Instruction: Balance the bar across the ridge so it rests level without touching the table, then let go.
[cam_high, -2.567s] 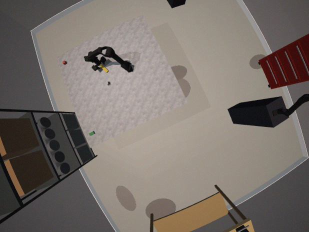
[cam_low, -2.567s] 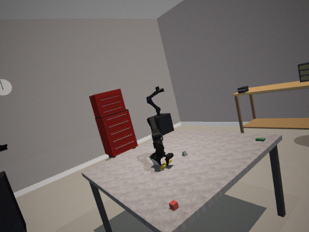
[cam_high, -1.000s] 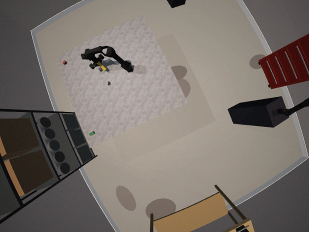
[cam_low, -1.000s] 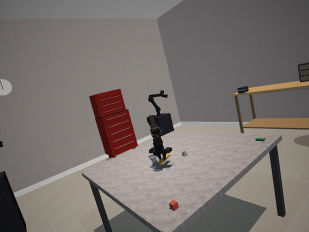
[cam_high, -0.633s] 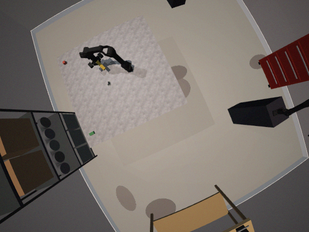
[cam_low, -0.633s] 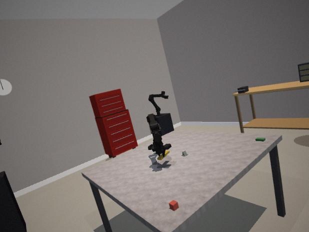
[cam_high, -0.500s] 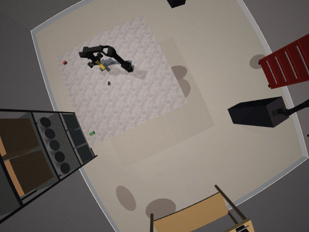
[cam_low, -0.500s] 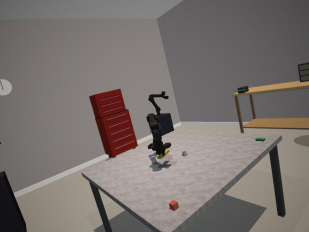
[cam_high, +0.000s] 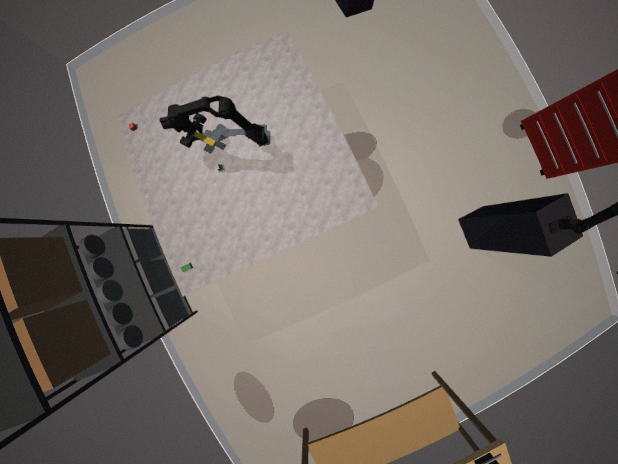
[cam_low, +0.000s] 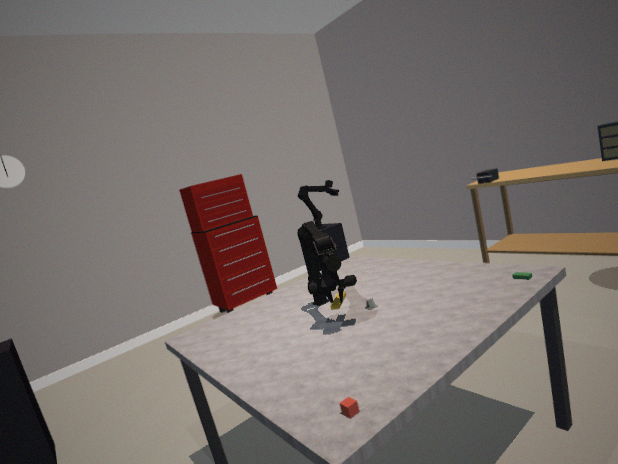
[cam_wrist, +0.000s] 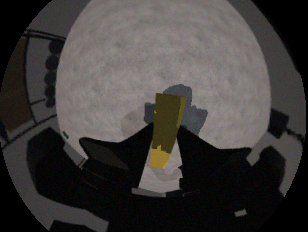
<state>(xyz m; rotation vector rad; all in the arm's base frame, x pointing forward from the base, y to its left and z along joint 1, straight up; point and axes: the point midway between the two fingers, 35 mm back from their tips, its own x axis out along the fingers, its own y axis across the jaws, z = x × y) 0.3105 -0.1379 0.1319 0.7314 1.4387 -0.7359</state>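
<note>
Now: gripper tip 20 mm to the right of the yellow bar and 20 mm past it. Round my gripper tip: small red cube: 430 mm ahead, 360 mm to the right, 80 mm below; then small green block: 640 mm to the left, 430 mm ahead, 90 mm below.
</note>
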